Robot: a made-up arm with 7 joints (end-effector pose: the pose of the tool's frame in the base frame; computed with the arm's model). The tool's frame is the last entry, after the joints.
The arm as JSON. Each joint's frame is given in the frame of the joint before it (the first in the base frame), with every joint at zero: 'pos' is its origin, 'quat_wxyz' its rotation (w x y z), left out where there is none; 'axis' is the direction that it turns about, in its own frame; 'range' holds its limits. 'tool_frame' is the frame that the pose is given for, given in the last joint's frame.
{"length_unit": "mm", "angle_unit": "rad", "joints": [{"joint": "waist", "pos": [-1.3, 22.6, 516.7], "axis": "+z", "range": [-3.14, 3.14]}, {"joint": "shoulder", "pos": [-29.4, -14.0, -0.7], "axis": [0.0, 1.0, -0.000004], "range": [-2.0, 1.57]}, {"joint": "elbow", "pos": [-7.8, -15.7, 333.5], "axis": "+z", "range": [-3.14, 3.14]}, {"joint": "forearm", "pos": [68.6, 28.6, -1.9], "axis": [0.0, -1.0, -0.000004], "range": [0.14, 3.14]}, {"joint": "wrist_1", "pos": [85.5, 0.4, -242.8], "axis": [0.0, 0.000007, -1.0], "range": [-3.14, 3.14]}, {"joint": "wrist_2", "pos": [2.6, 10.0, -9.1], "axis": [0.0, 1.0, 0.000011], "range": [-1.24, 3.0]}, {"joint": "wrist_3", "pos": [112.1, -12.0, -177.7], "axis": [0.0, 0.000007, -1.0], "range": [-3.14, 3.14]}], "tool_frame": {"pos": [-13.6, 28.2, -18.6], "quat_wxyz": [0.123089, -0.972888, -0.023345, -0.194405]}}
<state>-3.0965 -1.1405 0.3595 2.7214 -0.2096 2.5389 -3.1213</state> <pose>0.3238 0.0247 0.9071 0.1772 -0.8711 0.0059 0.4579</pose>
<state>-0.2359 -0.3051 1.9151 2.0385 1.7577 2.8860 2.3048</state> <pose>-0.3943 0.1162 0.8941 0.3424 0.8443 0.3908 -0.1307</pose>
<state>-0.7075 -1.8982 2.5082 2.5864 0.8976 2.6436 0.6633</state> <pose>-0.3447 0.1841 0.1390 0.6018 0.5934 0.5068 -0.1697</pose>
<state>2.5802 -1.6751 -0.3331 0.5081 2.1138 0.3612 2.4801</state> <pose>0.0725 0.1619 0.8281 0.5352 0.3971 -0.2821 -0.6901</pose>
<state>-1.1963 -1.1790 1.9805 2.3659 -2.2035 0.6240 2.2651</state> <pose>-0.0334 0.8593 0.6340 0.2262 0.0140 -0.4811 -0.8469</pose>
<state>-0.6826 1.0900 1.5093 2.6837 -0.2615 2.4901 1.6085</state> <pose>0.4362 -0.0226 0.6908 0.1573 -0.8159 0.5182 0.2025</pose>
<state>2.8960 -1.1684 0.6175 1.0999 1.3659 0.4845 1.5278</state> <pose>-0.0311 -0.2677 1.0048 0.2794 -0.5418 -0.3807 0.6954</pose>
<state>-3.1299 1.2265 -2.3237 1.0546 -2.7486 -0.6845 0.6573</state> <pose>0.0183 0.3245 0.6717 0.4356 -0.0848 0.8919 0.0866</pose>
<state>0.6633 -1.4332 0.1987 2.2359 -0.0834 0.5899 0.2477</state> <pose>-0.5750 -0.2931 0.9799 0.4008 0.2180 -0.1093 -0.8831</pose>
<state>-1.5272 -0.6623 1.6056 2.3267 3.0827 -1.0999 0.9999</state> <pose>0.2923 0.3059 0.8087 0.4229 0.2258 0.8761 -0.0515</pose>
